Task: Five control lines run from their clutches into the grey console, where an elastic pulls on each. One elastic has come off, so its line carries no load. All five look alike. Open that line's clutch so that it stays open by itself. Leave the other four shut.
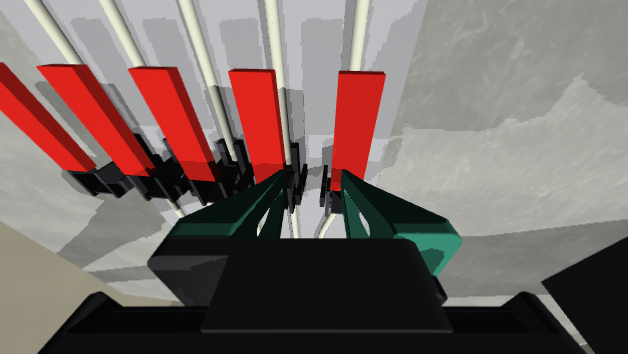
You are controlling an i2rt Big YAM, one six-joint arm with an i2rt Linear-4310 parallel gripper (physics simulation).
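Places are measured from the arm's base along level axes (x ahead, y left, z up), in metres.
Pixels of known places: gripper, fingertip midpoint: (313, 177).
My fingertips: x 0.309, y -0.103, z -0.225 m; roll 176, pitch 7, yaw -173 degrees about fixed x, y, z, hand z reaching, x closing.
Ahead of a thing's pixels: the offset from my fingertips to its middle. "*": to the spot under its first point. Level surfaces: height alone.
Five red clutch levers {0.196 m ahead, 0.021 m left, 0.030 m down} (30, 120) {0.141 m ahead, 0.014 m left, 0.030 m down} (95, 117) {0.087 m ahead, 0.007 m left, 0.030 m down} (172, 120) {0.032 m ahead, 0.000 m left, 0.030 m down} (255, 120) {0.022 m back, 0.007 m right, 0.030 m down} (359, 120) lie in a row, all at a similar pitch, on black clutch bodies. Cream control lines run past them at the top. Below the rightmost lever, its line {* 0.027 m back, 0.118 m left, 0.050 m down} (327, 225) bends in a curve. The neighbouring line {* 0.014 m ahead, 0.130 m left, 0.050 m down} (295, 225) runs nearly straight. My green gripper (313, 177) is partly open, with a gap and no object seen between the tips. Its left tip overlaps the lower end of the second lever from the right; its right tip overlaps the rightmost lever's lower end. Whether they touch is unclear. The console is not identifiable here.
The clutches stand on a light grey panel {* 0.042 m back, 0.086 m right, 0.058 m down} (407, 25). Black upright brackets {* 0.016 m ahead, 0.018 m left, 0.020 m down} (296, 175) stand close beside the left fingertip. A mottled grey surface {0.061 m down} (500, 165) lies to the right. A dark block (600, 295) shows at the lower right edge.
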